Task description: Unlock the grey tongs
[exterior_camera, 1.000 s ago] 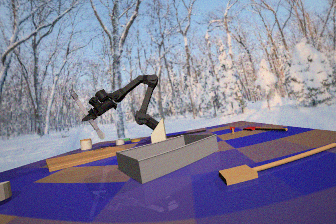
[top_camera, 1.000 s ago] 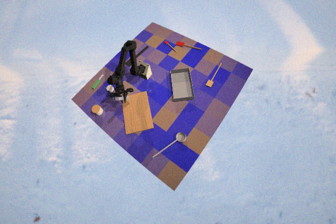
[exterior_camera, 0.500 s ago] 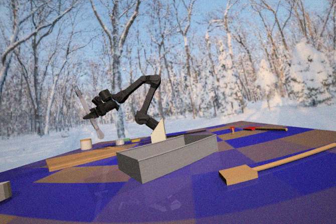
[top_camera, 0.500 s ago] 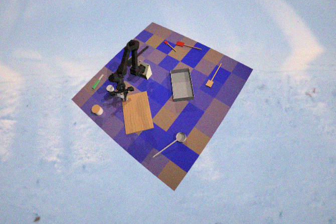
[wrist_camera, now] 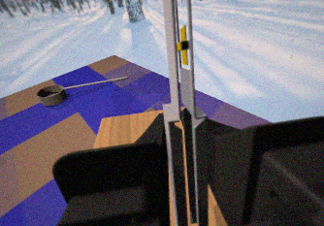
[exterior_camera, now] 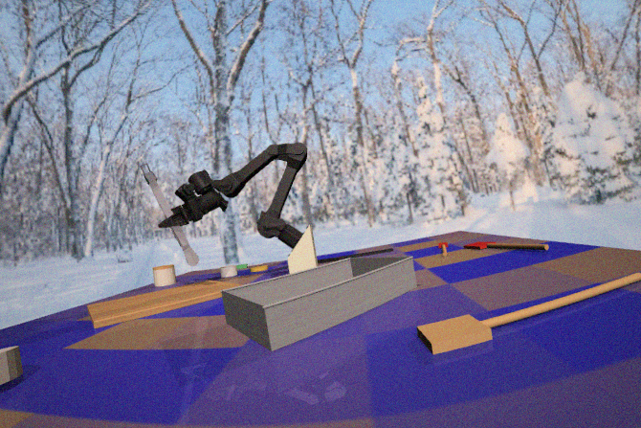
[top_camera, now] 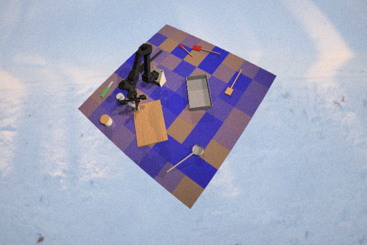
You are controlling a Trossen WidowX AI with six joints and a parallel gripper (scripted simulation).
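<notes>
My gripper tip is now 1 cm past the yellow lock piece, 1 cm to the right of it and 6 cm below it. Round my gripper tip: wooden board: 4 cm ahead, 2 cm to the left, 20 cm below; then wooden-lidded jar: 26 cm behind, 18 cm to the right, 17 cm below; then white cylinder: 33 cm behind, 5 cm to the left, 19 cm below.
</notes>
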